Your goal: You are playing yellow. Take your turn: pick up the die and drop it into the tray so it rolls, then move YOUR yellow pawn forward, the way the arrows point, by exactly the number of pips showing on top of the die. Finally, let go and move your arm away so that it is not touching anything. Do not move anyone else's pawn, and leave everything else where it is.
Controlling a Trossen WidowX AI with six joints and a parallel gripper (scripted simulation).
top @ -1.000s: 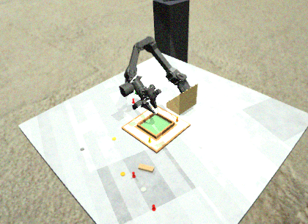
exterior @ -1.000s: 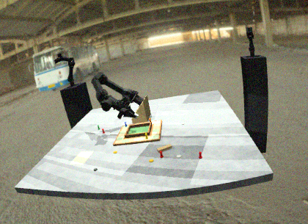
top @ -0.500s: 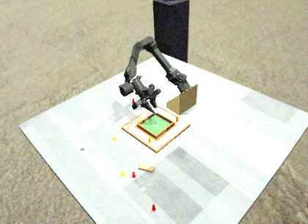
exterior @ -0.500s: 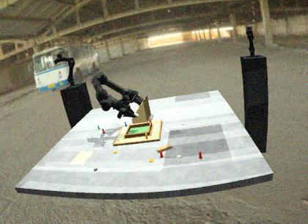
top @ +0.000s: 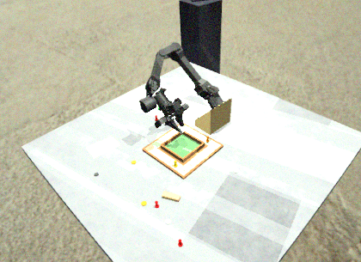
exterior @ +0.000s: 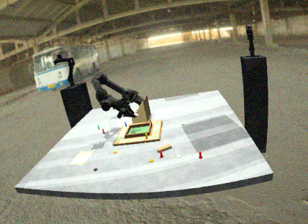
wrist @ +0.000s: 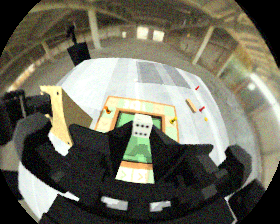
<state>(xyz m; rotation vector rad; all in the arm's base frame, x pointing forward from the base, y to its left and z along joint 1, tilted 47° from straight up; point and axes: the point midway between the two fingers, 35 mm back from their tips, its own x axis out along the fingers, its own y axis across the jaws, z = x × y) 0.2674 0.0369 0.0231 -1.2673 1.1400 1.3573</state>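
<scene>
Right now my gripper tip is right at the white die. Also, from my gripper tip: green tray 11 cm below; then orange pawn 12 cm behind, 9 cm below, 5 cm to the left; then yellow pawn 11 cm ahead, 9 cm below, 8 cm to the left.
</scene>
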